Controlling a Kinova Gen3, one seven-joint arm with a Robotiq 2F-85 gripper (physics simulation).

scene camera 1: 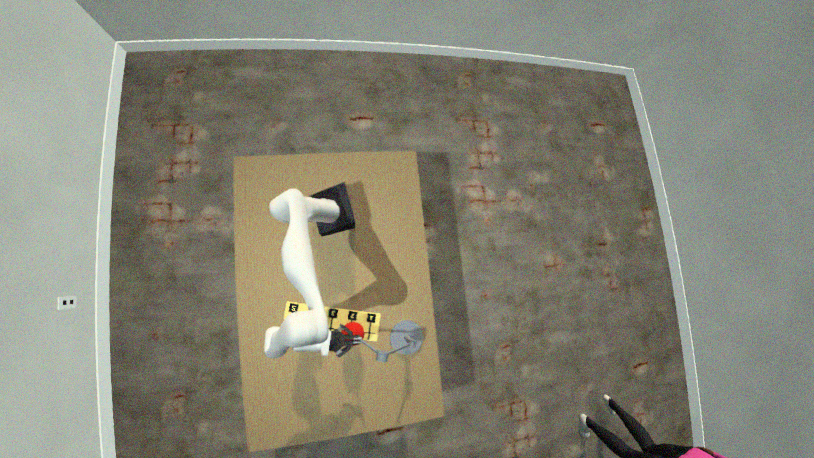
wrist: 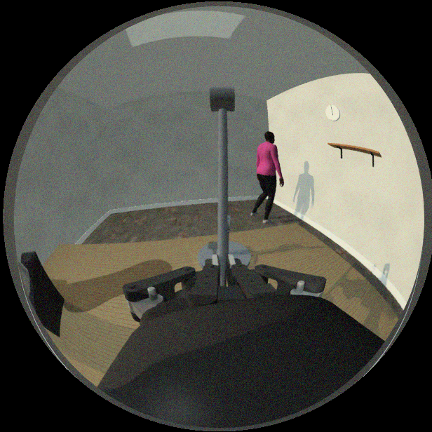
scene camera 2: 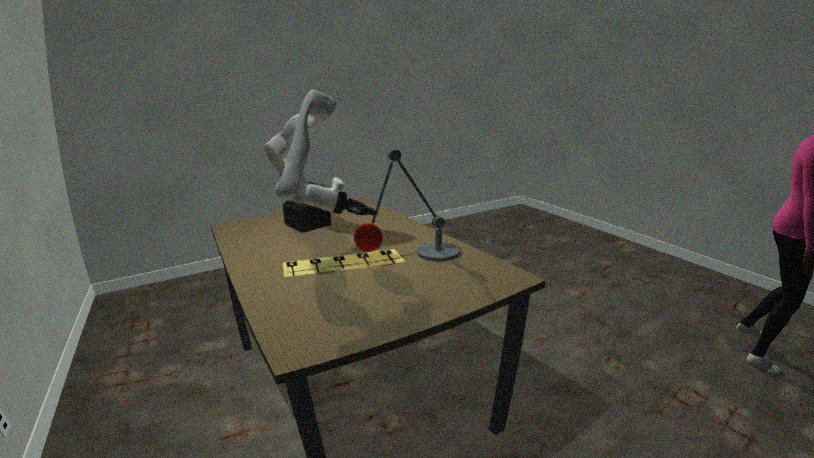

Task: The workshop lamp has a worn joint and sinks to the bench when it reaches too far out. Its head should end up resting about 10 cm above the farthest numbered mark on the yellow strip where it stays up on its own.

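Seen in the pictures: gripper, between the fingertips: (scene camera 1: 361, 339) (scene camera 2: 377, 212); arm's base, origin of its link: (scene camera 1: 330, 212).
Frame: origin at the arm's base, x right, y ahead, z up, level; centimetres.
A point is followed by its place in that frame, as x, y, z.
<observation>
The grey lamp's round base (scene camera 1: 400, 334) @(-23.3, 60.3, -12.1) (scene camera 2: 426, 252) @(-20.8, 61.9, -12.1) (wrist: 206, 256) stands beside the strip's 1 end. Its elbow joint (scene camera 1: 381, 357) @(-10.6, 56.8, 26.0) (scene camera 2: 394, 154) @(-10.2, 58.3, 24.4) (wrist: 222, 99) is high, and the outer rod (scene camera 2: 384, 185) @(-7.3, 56.1, 13.7) (wrist: 223, 175) slopes down to the red head (scene camera 1: 354, 329) @(-2.8, 51.1, -0.1) (scene camera 2: 367, 236) @(0.9, 57.5, -2.3). The head hangs above the yellow strip (scene camera 1: 362, 319) @(-6.9, 50.0, -13.3) (scene camera 2: 305, 264) @(18.9, 42.3, -13.3), around the second mark from the base; its exact height cannot be told. My gripper (scene camera 1: 358, 340) @(-4.9, 54.8, 4.3) (scene camera 2: 374, 213) @(-4.9, 54.8, 4.3) (wrist: 221, 262) is shut on the outer rod just above the head. My arm hides part of the strip in the overhead view.
My arm's black base block (scene camera 1: 342, 199) @(-6.0, -4.2, 3.2) (scene camera 2: 307, 217) @(2.4, 8.0, -7.0) stands on the wooden table (scene camera 1: 261, 239) @(33.5, 5.5, -13.4) (scene camera 2: 273, 319) @(43.1, 73.2, -13.4). My forearm passes over the strip's 5 end. A person in pink (scene camera 1: 701, 452) (scene camera 2: 798, 193) (wrist: 268, 160) is on the floor away from the table.
</observation>
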